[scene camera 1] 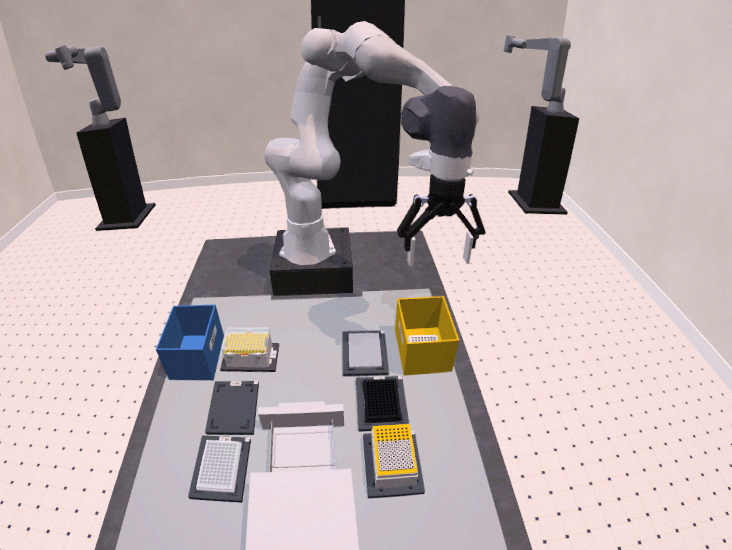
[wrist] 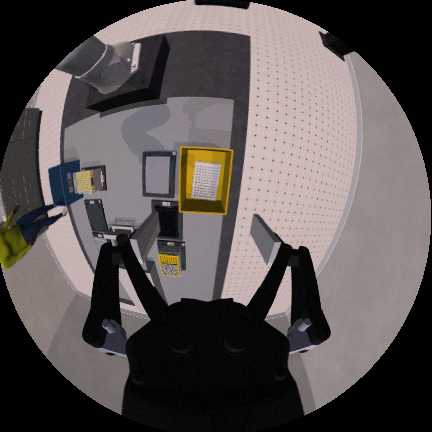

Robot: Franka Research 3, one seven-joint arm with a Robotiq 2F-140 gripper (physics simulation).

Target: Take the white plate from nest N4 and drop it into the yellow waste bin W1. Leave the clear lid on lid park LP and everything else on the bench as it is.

My gripper shows in scene camera 1 and in the wrist view. A flat clear lid shows in scene camera 1 and in the wrist view. The same spot on the flat clear lid: (wrist: 156, 167) is (scene camera 1: 364, 342). One and the same spot on my gripper: (scene camera 1: 404, 230) is (wrist: 114, 268).
